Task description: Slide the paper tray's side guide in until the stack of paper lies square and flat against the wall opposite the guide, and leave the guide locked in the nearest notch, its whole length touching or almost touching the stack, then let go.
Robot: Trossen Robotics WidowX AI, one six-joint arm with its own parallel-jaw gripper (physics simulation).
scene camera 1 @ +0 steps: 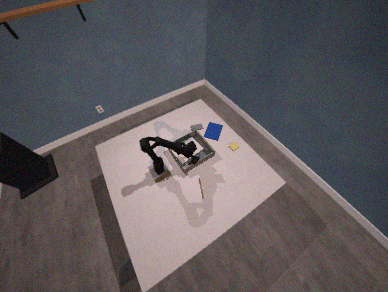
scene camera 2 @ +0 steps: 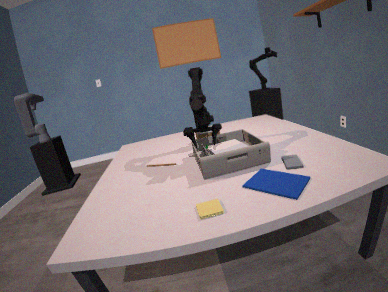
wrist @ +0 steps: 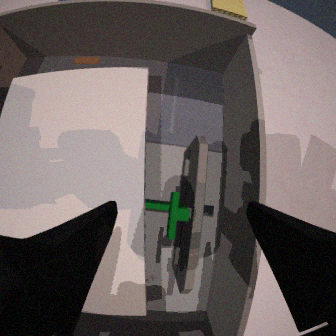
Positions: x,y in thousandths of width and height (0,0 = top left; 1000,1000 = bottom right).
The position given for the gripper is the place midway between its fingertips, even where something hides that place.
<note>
The gripper (wrist: 543,621) is open, holding nothing. Also in view: a white paper stack (wrist: 240,400). A blue book (scene camera 2: 744,635) rests on the table. Further things: a side guide (wrist: 561,632).
The wrist view does not show the blue book: it is out of frame.
</note>
